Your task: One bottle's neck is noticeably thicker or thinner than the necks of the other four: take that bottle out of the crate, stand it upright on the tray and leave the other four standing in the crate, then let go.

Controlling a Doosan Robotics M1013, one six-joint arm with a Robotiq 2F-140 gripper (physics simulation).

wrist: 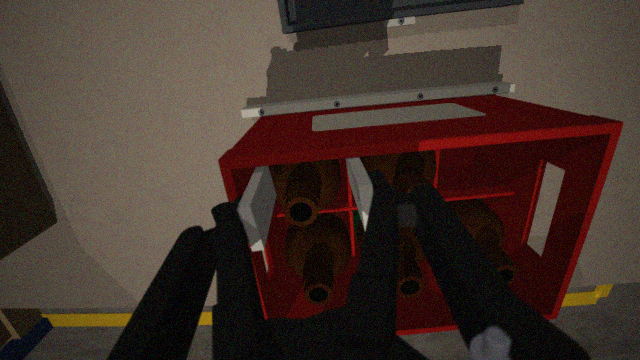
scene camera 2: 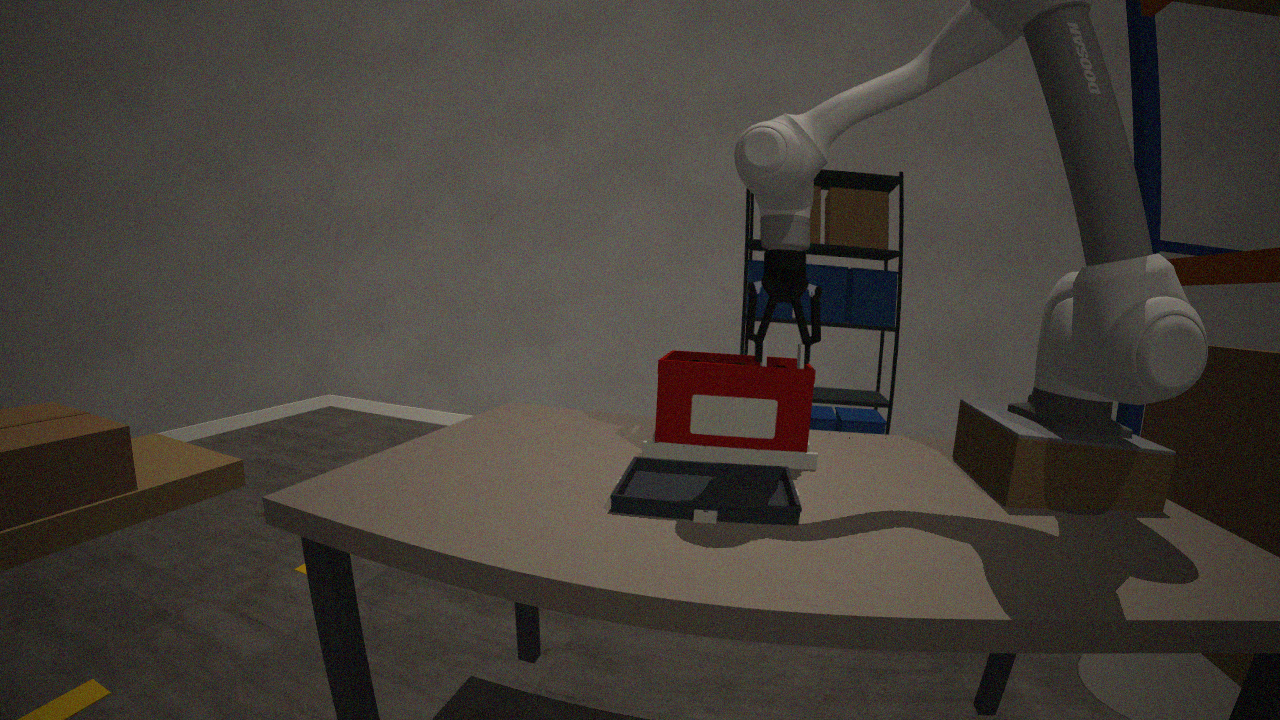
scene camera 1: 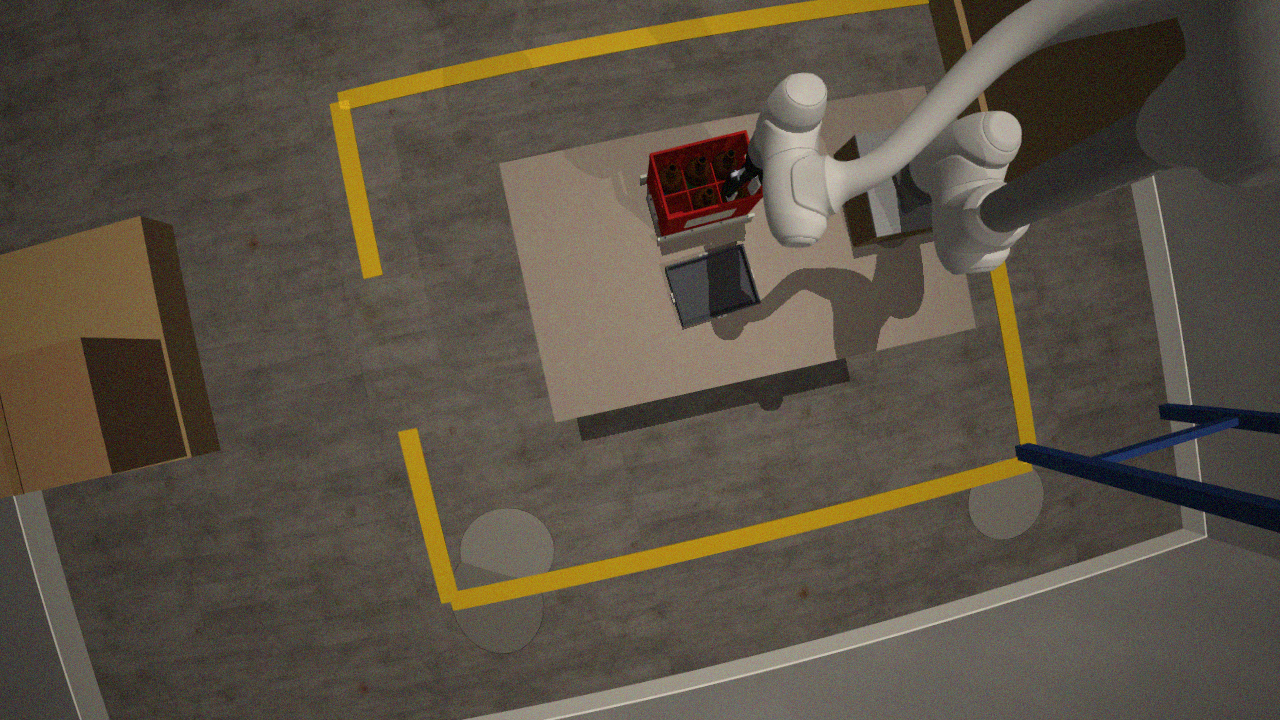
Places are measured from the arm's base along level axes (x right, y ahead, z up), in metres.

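Pixels of known places: gripper, fingertip midpoint: (wrist: 308, 171) (scene camera 2: 781, 383) (scene camera 1: 739, 195); arm's base, link origin: (scene camera 2: 1066, 423) (scene camera 1: 918, 176).
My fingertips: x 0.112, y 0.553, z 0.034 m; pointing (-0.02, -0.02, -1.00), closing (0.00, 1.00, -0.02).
Ahead of a thing's pixels: the offset from my fingertips to its middle. "*": to the spot under its first point. Level surfaces: height alone.
The red crate @(dx +0.074, dy +0.073, dz -0.058 m) (scene camera 1: 673, 225) (scene camera 2: 675, 420) (wrist: 280, 135) holds brown bottles; its tray-side compartment at the right in the wrist view is empty. The tray-side left bottle @(dx +0.025, dy -0.011, dz -0.060 m) (wrist: 301, 212) in the wrist view has a slightly thicker-looking neck. Beside it a middle bottle @(dx +0.031, dy +0.081, dz -0.060 m) (wrist: 410, 167) is partly hidden by a finger. The far row holds a left bottle @(* dx +0.111, dy -0.013, dz +0.017 m) (wrist: 319, 294), a middle bottle @(* dx +0.118, dy +0.069, dz +0.017 m) (wrist: 410, 286) and a right bottle @(* dx +0.123, dy +0.155, dz +0.017 m) (wrist: 506, 274). My gripper (scene camera 1: 743, 182) (scene camera 2: 782, 356) (wrist: 308, 171) is open, its pads either side of the tray-side left bottle's neck, apart from it. The dark tray @(dx -0.200, dy +0.124, dz -0.133 m) (scene camera 1: 693, 300) (scene camera 2: 662, 510) (wrist: 340, 22) holds no bottle.
A pale rail @(dx -0.025, dy +0.082, dz -0.131 m) (scene camera 1: 707, 229) (scene camera 2: 796, 461) (wrist: 300, 107) runs along the crate's tray side. The arm's base stands on a wooden box (scene camera 2: 1074, 483) at the right of the table @(dz -0.146 m) (scene camera 1: 554, 295) (scene camera 2: 447, 501). A shelf rack (scene camera 2: 900, 295) stands behind the table.
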